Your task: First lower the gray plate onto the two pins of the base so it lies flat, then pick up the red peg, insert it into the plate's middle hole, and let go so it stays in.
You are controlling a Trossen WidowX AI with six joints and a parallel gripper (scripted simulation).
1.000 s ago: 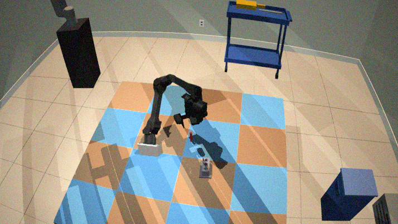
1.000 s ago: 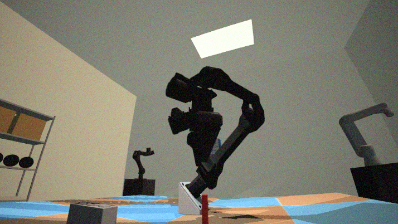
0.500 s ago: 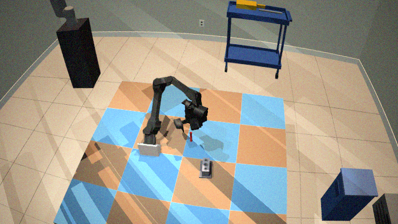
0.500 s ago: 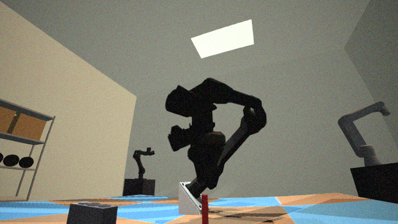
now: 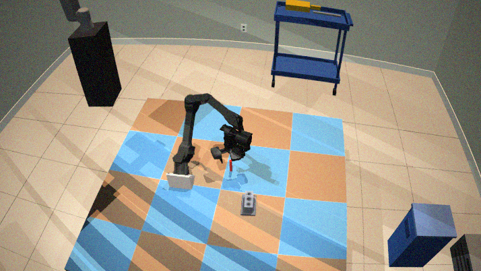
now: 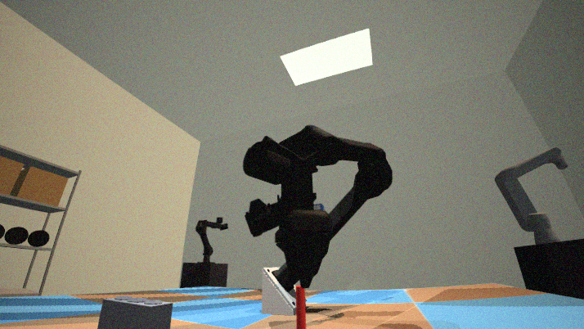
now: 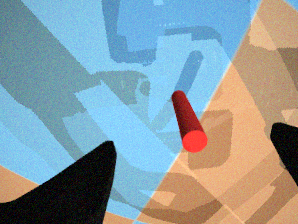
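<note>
Now: the red peg 4 cm below my gripper tip. Round my gripper tip: gray plate: 10 cm ahead, 22 cm to the right, 4 cm below; then base: 10 cm ahead, 21 cm to the right, 7 cm below.
</note>
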